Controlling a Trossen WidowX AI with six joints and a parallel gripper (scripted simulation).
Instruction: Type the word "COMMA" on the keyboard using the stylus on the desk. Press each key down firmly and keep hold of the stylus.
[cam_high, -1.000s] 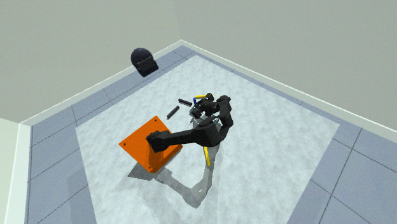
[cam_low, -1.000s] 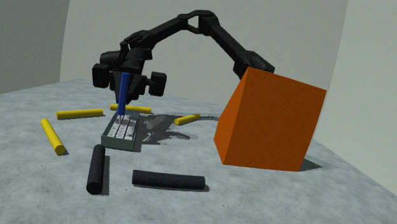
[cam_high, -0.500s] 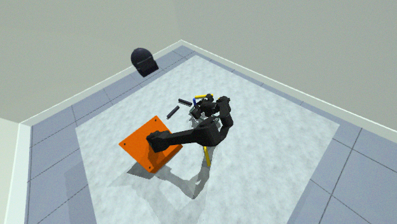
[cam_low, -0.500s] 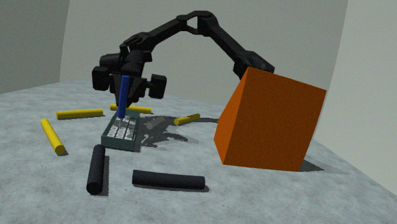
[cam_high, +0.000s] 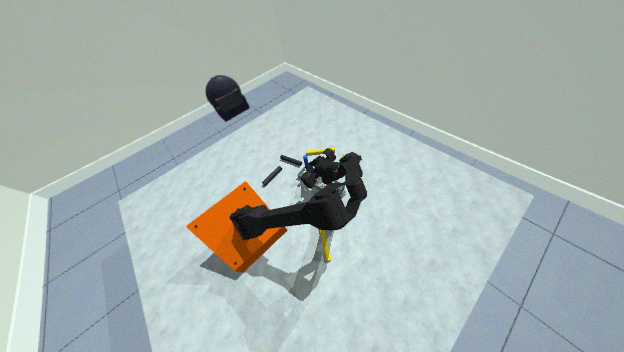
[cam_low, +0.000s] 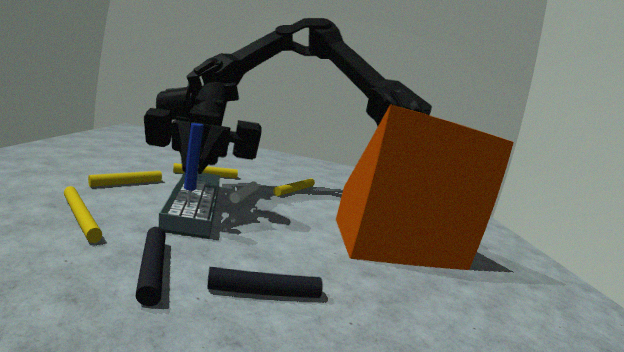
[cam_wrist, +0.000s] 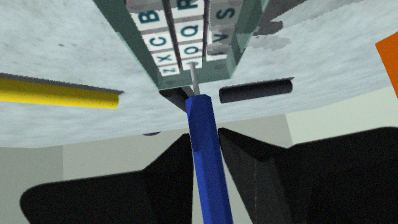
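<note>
Right now my gripper tip is 17 cm to the left of the white rod, 7 cm above it and 4 cm past it. The rest, counted from my gripper tip: blue stylus (1 cm below); then grey stylus tip (5 cm below).
</note>
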